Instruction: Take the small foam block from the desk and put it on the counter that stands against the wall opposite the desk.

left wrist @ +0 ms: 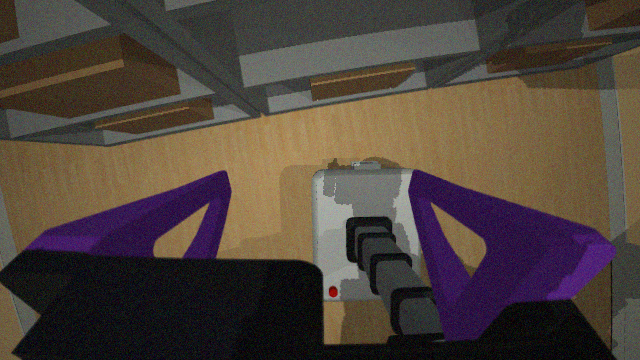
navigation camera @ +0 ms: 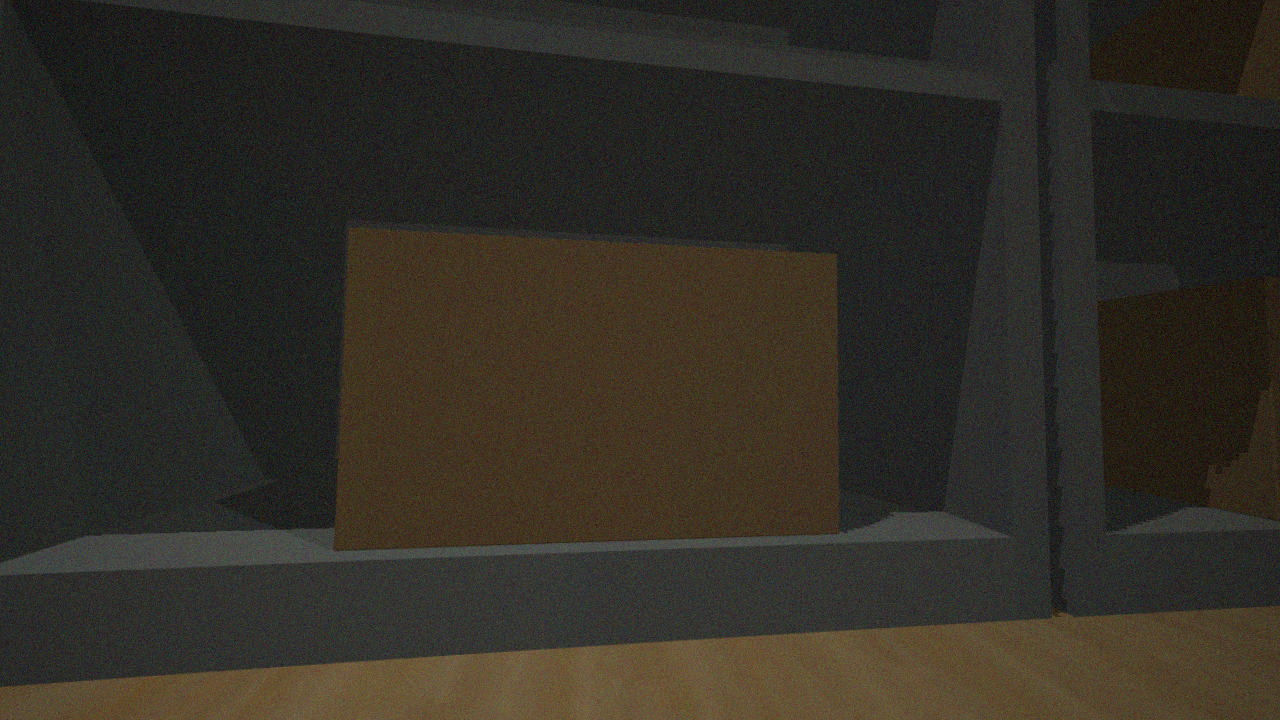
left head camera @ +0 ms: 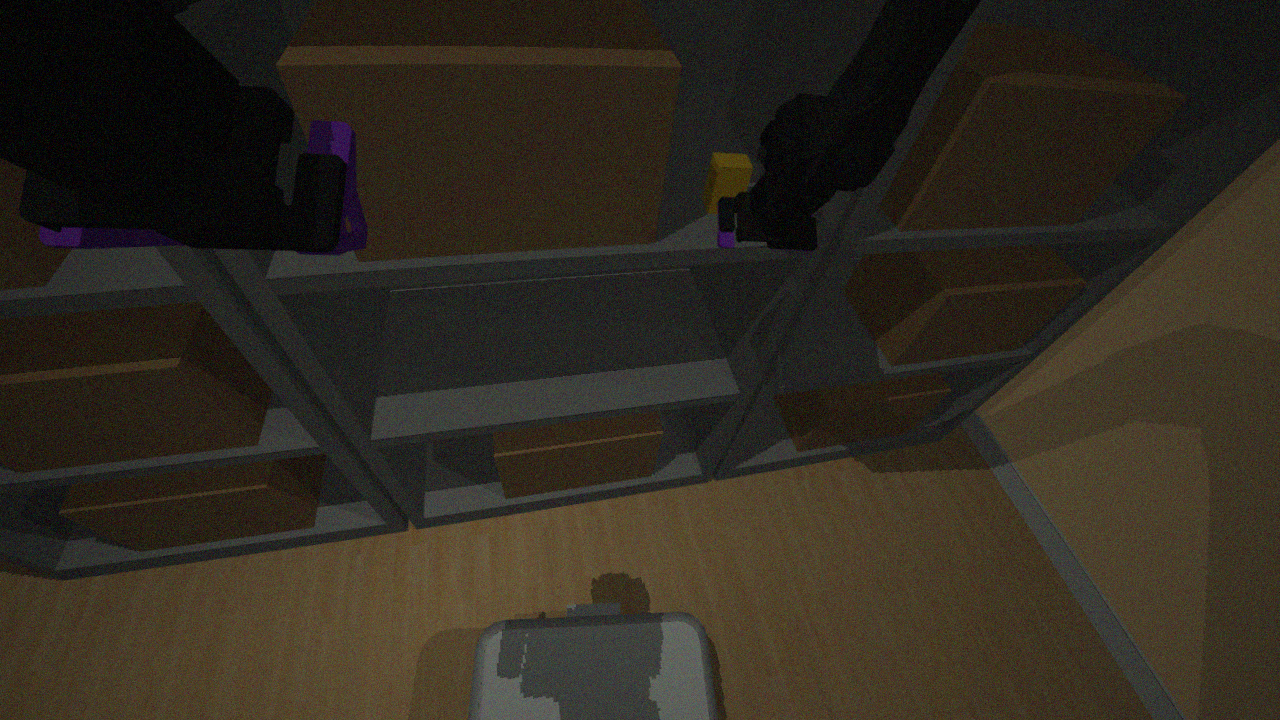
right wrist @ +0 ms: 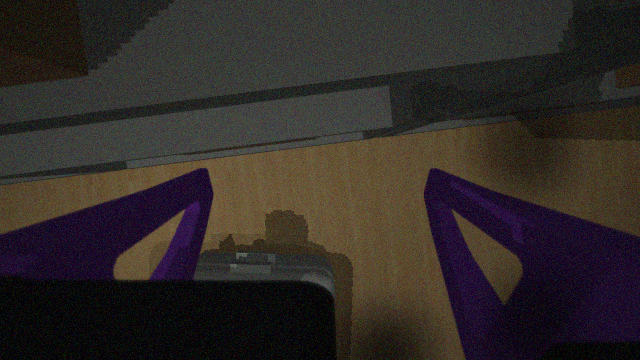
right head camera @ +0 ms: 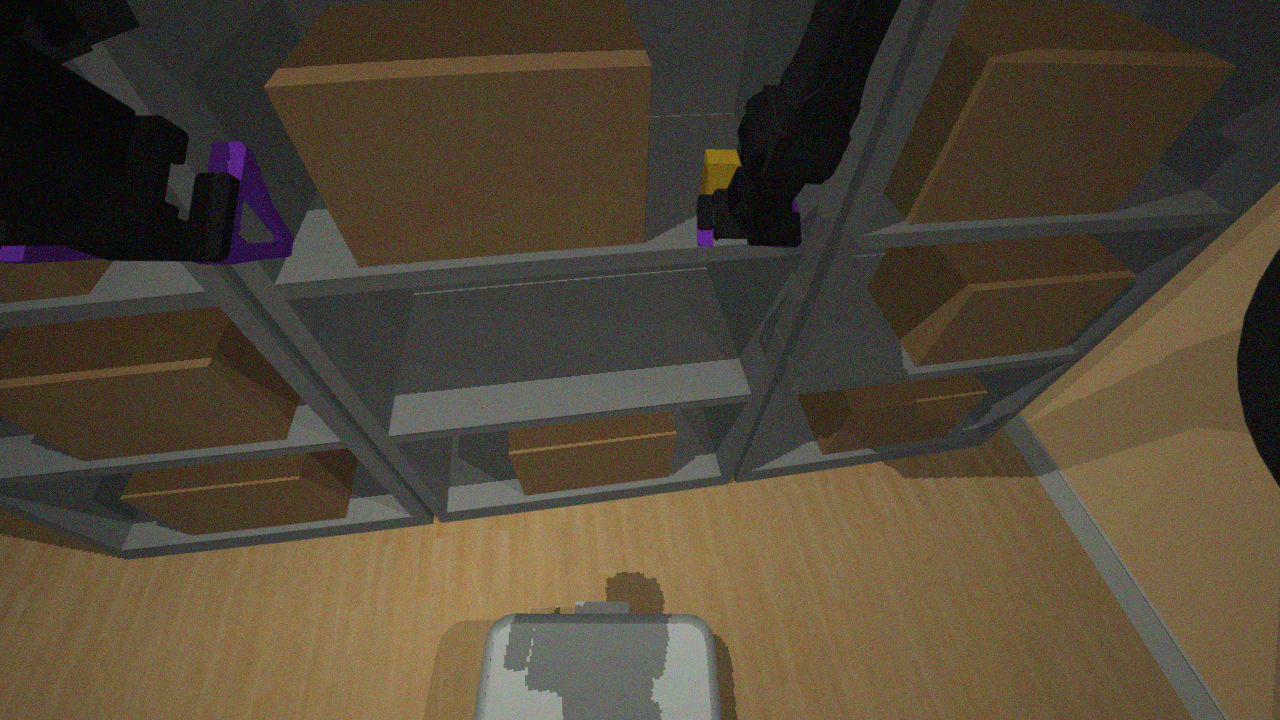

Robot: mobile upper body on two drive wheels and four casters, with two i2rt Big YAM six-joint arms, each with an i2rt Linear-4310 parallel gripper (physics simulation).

Labels:
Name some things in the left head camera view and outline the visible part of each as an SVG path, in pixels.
My left gripper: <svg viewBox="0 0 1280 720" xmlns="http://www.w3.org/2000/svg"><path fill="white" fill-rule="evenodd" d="M0 143L0 158L27 170L19 214L24 220L40 226L40 241L52 248L97 249L187 245L192 248L296 251L299 254L341 255L348 251L360 250L366 247L368 228L357 193L356 133L347 123L339 121L311 121L307 154L301 154L298 157L293 201L290 206L287 206L283 203L283 191L275 185L280 143L291 142L294 112L272 88L238 87L229 149L226 153L221 154L117 77L114 73L114 50L107 31L78 5L90 23L95 44L93 66L83 90L73 104L46 127L23 138ZM346 216L351 224L350 233L347 233L345 224Z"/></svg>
My right gripper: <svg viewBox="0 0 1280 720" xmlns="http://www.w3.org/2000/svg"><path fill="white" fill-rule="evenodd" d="M816 218L812 214L805 220L794 221L779 214L773 205L772 194L774 187L771 189L770 198L754 216L751 215L750 192L739 192L736 197L721 197L717 202L717 246L720 248L734 248L735 213L737 213L736 240L739 243L741 241L767 242L767 246L771 249L812 252L818 246Z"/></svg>

